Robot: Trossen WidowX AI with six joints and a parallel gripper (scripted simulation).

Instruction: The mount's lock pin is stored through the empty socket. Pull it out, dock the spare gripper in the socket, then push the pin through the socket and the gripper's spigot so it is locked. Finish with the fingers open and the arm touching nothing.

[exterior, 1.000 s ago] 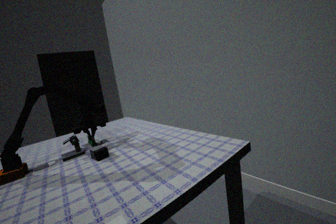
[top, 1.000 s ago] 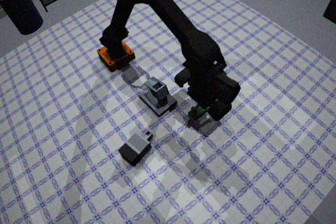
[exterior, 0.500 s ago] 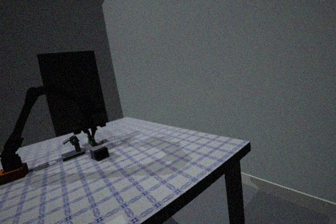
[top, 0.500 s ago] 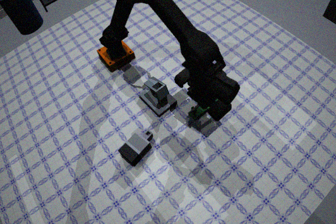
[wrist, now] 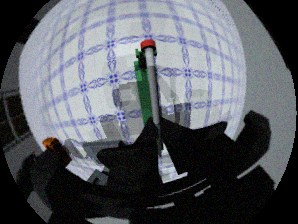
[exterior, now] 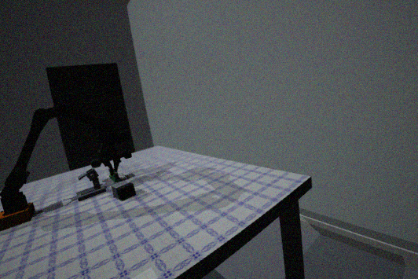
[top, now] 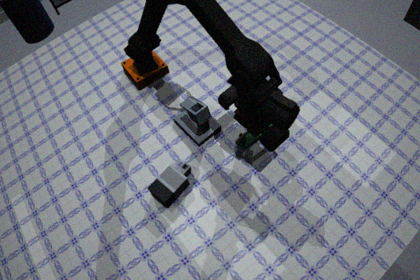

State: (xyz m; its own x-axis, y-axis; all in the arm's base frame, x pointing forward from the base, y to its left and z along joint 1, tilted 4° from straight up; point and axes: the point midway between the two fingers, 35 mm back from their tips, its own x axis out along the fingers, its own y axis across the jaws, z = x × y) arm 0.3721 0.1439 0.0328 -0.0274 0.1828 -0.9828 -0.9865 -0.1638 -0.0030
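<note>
My gripper tip is now 20 mm to the right of the green cradle. Also, from my gripper tip: socket: 100 mm to the right, 100 mm behind, 30 mm above; then dark spare gripper: 240 mm to the right, 10 mm ahead.
</note>
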